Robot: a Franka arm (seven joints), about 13 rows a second.
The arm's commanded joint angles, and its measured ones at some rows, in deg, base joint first. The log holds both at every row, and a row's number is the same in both.
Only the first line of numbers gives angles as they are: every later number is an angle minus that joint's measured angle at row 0.
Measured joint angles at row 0:
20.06 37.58 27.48 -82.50 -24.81 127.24 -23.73
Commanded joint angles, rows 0 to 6:
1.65 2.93 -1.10 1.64 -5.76 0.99 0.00
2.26 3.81 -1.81 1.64 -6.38 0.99 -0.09
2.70 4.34 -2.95 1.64 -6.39 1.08 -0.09
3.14 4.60 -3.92 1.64 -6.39 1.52 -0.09
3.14 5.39 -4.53 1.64 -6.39 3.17 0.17
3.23 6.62 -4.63 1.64 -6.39 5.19 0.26
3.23 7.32 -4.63 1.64 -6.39 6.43 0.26
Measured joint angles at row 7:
2.68 4.81 -4.40 0.01 -4.91 3.69 0.02
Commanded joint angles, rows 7 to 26:
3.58 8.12 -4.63 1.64 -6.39 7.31 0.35
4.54 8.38 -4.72 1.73 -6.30 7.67 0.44
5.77 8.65 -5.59 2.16 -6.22 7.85 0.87
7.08 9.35 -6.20 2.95 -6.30 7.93 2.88
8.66 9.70 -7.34 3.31 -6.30 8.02 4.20
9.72 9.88 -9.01 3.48 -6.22 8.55 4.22
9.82 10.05 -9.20 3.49 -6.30 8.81 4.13
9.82 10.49 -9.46 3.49 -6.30 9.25 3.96
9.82 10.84 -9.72 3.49 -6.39 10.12 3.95
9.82 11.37 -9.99 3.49 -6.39 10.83 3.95
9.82 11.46 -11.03 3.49 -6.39 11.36 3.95
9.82 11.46 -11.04 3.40 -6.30 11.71 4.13
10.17 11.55 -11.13 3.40 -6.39 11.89 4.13
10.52 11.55 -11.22 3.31 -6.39 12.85 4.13
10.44 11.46 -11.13 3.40 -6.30 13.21 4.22
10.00 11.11 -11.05 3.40 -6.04 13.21 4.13
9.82 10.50 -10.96 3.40 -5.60 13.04 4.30
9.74 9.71 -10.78 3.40 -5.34 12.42 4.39
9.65 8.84 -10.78 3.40 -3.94 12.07 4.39
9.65 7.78 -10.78 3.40 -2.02 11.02 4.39
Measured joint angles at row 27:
9.78 9.53 -11.02 2.92 -4.29 12.58 3.76
